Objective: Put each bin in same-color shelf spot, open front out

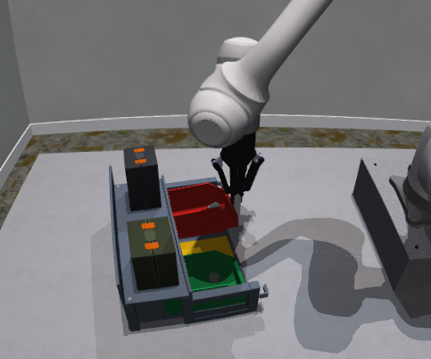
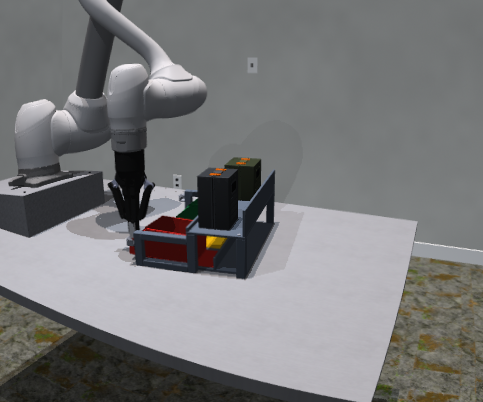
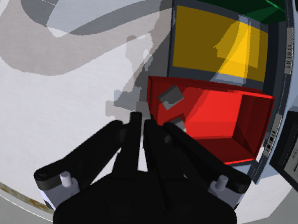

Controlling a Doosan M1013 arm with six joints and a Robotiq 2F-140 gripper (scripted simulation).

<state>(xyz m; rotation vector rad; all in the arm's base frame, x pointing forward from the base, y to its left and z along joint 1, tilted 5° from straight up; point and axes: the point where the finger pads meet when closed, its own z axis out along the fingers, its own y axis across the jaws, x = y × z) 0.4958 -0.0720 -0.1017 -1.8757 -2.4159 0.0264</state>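
Right now my hand is 9 cm short of the red bin and 2 cm to the right of it. The rest, counted from my hand: green bin: 7 cm ahead, 25 cm to the left, 1 cm below.
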